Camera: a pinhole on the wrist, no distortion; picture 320 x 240 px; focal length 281.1 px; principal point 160.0 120.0 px. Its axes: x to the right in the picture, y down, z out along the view. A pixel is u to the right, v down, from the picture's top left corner.
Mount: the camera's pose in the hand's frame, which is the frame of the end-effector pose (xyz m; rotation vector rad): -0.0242 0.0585 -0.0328 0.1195 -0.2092 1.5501
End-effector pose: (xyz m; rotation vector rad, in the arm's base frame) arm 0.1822 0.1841 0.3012 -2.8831 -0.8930 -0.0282
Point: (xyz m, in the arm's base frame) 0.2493 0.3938 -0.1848
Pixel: 149 15
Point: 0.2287 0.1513 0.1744
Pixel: 239 32
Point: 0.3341 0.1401 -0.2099
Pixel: 292 49
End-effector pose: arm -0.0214 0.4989 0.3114 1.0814 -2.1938 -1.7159
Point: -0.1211 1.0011 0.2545
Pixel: 204 214
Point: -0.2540 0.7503 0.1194
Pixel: 149 39
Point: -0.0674 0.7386 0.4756
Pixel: outside the picture
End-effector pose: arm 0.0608 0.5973 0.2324 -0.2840 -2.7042 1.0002
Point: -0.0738 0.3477 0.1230
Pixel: 61 44
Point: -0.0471 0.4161 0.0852
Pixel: 117 50
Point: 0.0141 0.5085 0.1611
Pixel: 78 45
